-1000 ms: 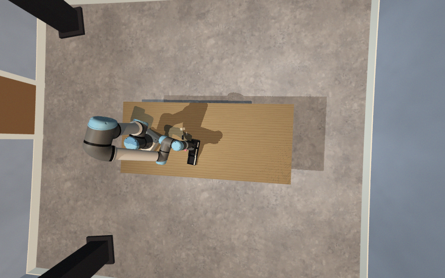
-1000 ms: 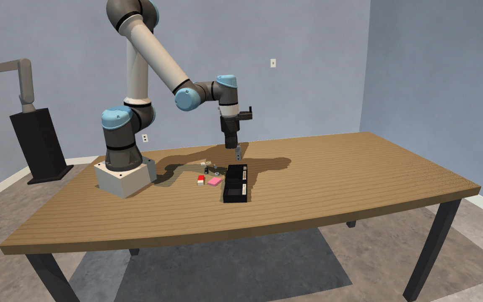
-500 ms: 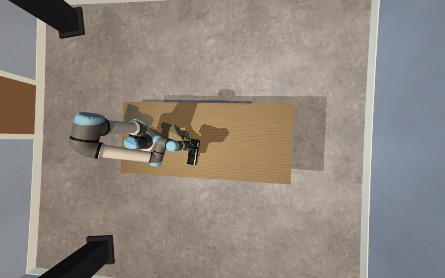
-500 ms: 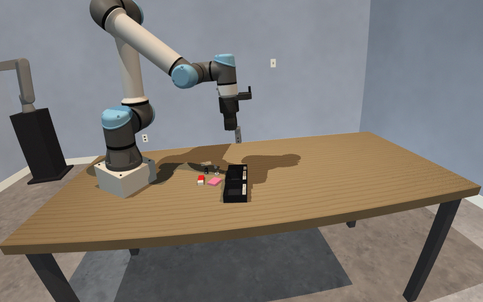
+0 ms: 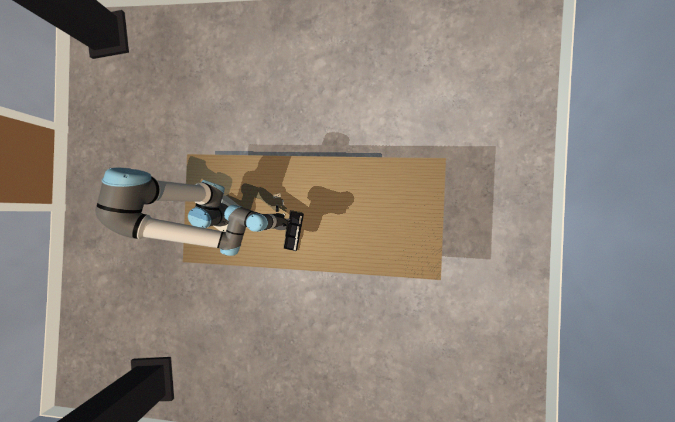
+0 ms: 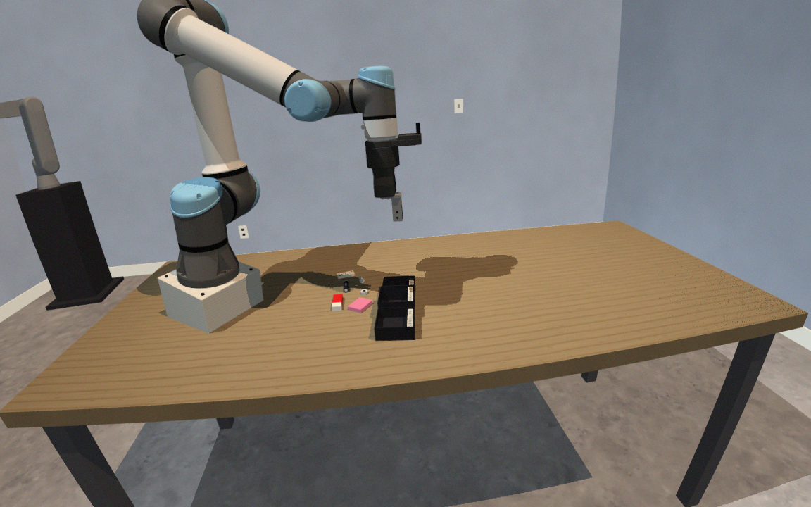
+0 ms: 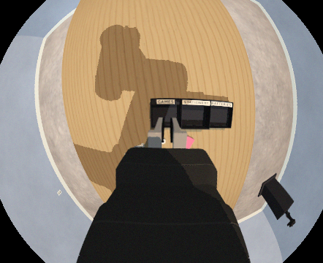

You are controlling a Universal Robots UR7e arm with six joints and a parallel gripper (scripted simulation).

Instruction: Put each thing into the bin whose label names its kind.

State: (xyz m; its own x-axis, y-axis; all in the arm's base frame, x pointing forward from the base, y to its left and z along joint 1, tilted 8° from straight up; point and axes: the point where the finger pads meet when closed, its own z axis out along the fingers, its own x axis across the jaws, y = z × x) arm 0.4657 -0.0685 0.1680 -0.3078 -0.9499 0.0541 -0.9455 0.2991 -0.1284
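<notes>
Now: the black battery 14 cm behind my hand, 9 cm to the left of it and 21 cm below it. Also, from my hand: black bin tray: 3 cm behind, 7 cm to the right, 20 cm below; then hex nut: 9 cm behind, 4 cm to the left, 22 cm below; then pink eraser: 12 cm behind, 2 cm to the right, 22 cm below.
</notes>
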